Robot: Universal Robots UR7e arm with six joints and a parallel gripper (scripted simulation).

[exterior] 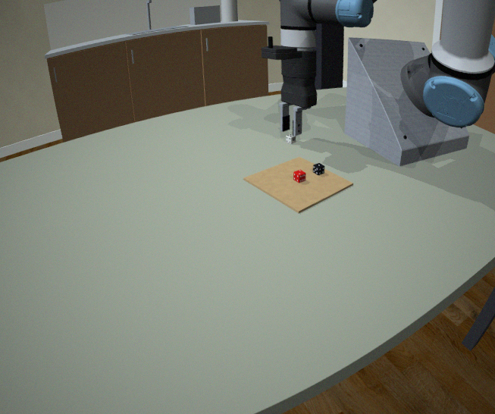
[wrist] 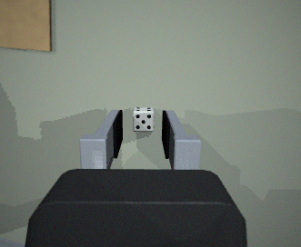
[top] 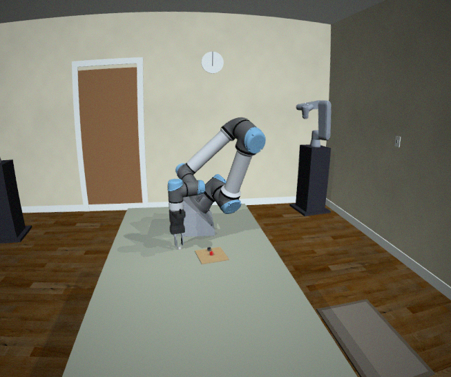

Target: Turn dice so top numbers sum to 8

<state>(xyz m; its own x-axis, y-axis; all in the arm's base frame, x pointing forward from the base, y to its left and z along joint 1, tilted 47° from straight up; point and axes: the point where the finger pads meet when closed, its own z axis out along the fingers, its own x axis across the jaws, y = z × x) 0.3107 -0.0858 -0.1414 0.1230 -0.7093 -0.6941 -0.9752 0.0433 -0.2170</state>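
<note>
My gripper is now 30 mm above the white die. Round my hand: tan mat (150 mm to the left, 110 mm ahead, 40 mm below); then red die (150 mm to the left, 110 mm ahead, 30 mm below).
</note>
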